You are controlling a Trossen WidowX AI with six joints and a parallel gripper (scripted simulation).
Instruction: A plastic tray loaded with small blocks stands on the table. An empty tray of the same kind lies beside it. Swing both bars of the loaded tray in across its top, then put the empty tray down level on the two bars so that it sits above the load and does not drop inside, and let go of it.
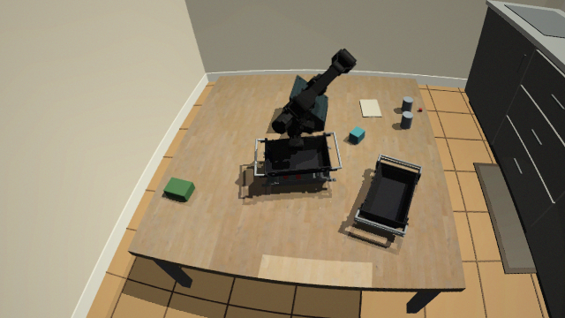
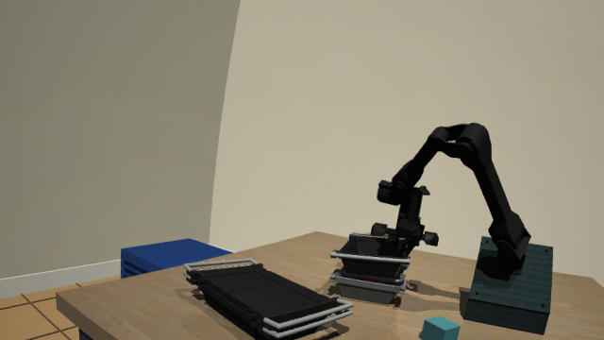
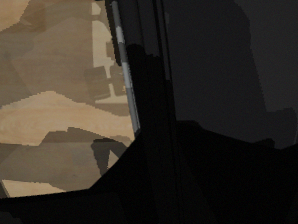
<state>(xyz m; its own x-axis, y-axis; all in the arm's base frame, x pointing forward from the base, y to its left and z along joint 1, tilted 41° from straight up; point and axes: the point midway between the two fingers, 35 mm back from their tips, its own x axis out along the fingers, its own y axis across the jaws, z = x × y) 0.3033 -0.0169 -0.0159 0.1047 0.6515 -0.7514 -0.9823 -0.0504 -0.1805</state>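
Now: gripper tip 7 cm short of the black tray, 3 cm below it and 1 cm to the right of it. The rest, counted from my gripper tip: green block: 50 cm to the right, 20 cm ahead, 6 cm below; then teal cube: 27 cm to the left, 16 cm behind, 6 cm below; then beige pad: 40 cm behind, 35 cm to the left, 8 cm below.
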